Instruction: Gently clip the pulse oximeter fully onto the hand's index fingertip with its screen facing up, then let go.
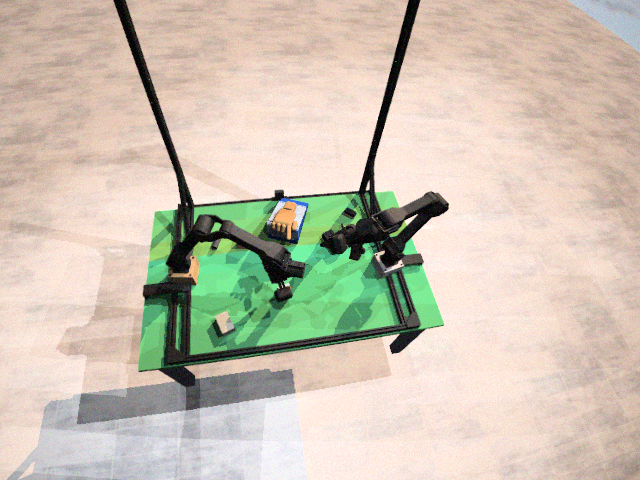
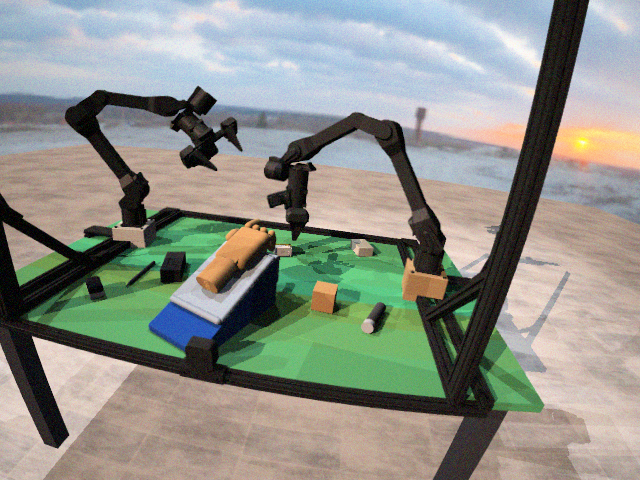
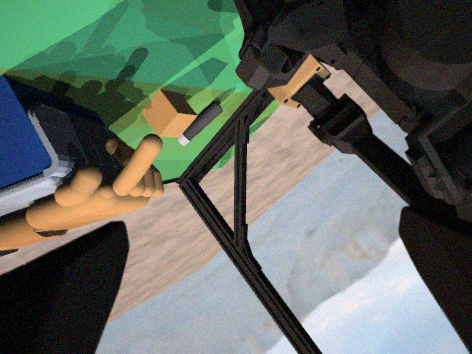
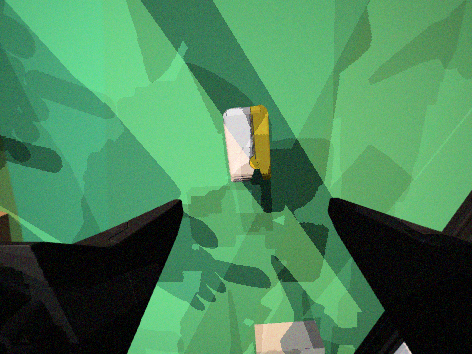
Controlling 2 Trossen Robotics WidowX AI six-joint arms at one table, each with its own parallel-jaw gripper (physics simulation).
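Frame: origin at the left arm's base, x right, y ahead, z up, level; millimetres.
Where they show: left gripper, fingertip midpoint: (image 1: 324, 241) (image 2: 229, 160) (image 3: 264, 227); right gripper, fingertip midpoint: (image 1: 277, 287) (image 2: 293, 235) (image 4: 255, 205); left arm's base, origin of the base link: (image 1: 388, 259) (image 2: 134, 223); right arm's base, origin of the base link: (image 1: 181, 266) (image 2: 426, 268) (image 3: 307, 88).
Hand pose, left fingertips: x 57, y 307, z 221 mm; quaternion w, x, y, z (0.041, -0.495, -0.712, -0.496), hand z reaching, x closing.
Note:
Things, the pixels of their top centre, and the offset from my left fingertips. Level surfaces: height alone.
- pulse oximeter, middle of its top: (image 4: 249, 147) (image 2: 283, 245) dx -15, dy +164, dz -248 mm
- green table, its level: dz -280 mm
- orange cube, middle of its top: (image 3: 178, 126) (image 2: 325, 287) dx +267, dy +257, dz -230 mm
- dark cylinder, middle of its top: (image 3: 203, 128) (image 2: 375, 311) dx +327, dy +363, dz -253 mm
- beige-grey block, middle of its top: (image 2: 362, 243) (image 1: 224, 322) dx -73, dy +429, dz -250 mm
- black box, middle of its top: (image 2: 173, 260) (image 1: 333, 239) dx +136, dy -125, dz -245 mm
- pen, middle of its top: (image 2: 140, 271) dx +163, dy -205, dz -271 mm
The pulse oximeter (image 4: 246, 144) (image 2: 283, 250), white with a yellow half, lies on its side on the green table (image 1: 347, 295), just beyond the hand's fingertips. The tan model hand (image 1: 286, 220) (image 2: 237, 254) (image 3: 101, 197) rests on a blue and grey wedge (image 2: 244, 297) (image 1: 304, 206), its index finger (image 3: 138, 163) stretched out. My right gripper (image 4: 255, 205) (image 2: 295, 233) (image 1: 283, 291) is open and empty, pointing down a little above the oximeter. My left gripper (image 2: 225, 157) (image 1: 328, 240) is open and empty, held high off to the side of the hand.
An orange cube (image 2: 324, 296) (image 3: 168, 114) and a dark cylinder (image 2: 372, 317) (image 3: 201, 121) lie near the wedge. A beige-grey block (image 2: 363, 248) (image 1: 224, 323) (image 4: 287, 337) lies past the oximeter. A black box (image 2: 172, 267) and a pen (image 2: 141, 272) lie on the wedge's other side. A black frame rims the table.

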